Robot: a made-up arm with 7 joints. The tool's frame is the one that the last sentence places.
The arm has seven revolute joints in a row. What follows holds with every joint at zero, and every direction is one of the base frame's.
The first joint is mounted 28.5 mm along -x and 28.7 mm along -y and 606 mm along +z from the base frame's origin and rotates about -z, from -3.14 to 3.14 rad.
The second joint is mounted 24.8 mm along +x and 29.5 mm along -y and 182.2 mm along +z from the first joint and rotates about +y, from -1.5 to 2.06 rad.
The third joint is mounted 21 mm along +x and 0.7 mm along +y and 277 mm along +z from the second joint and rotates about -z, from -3.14 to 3.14 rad.
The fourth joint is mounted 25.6 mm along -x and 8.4 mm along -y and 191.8 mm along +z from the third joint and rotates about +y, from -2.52 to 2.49 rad.
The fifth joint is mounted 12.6 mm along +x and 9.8 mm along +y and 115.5 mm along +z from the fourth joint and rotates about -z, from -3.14 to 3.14 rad.
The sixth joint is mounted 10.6 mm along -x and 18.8 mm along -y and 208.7 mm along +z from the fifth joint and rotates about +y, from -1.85 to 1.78 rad.
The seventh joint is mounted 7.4 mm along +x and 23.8 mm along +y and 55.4 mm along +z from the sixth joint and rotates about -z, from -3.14 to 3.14 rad.
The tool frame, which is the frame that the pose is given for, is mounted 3.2 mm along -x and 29 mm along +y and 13.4 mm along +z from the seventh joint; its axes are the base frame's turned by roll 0.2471, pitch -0.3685 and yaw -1.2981 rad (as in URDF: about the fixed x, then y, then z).
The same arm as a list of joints. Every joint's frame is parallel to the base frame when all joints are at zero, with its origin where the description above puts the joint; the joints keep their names.
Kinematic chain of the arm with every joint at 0, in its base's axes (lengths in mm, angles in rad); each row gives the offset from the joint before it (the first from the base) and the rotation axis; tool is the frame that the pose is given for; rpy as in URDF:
joint 1: xyz -28.5 -28.7 606.0 axis -z
joint 2: xyz 24.8 -29.5 182.2 axis +y
joint 3: xyz 21.0 0.7 277.0 axis -z
joint 4: xyz -25.6 -8.4 191.8 axis +y
joint 5: xyz 12.6 9.8 115.5 axis -z
joint 6: xyz -10.6 -18.8 208.7 axis +y
joint 7: xyz 7.4 23.8 55.4 axis -z
tool: xyz -3.2 29.0 13.4 rpy 0.2471 -0.3685 -1.2981
Joint limits (rad, base to tool): -3.1400..3.1400 -1.5000..2.0600 -3.1400..3.1400 -2.5200..2.4900 -3.1400..3.1400 -1.8500..1.7800 -3.1400..3.1400

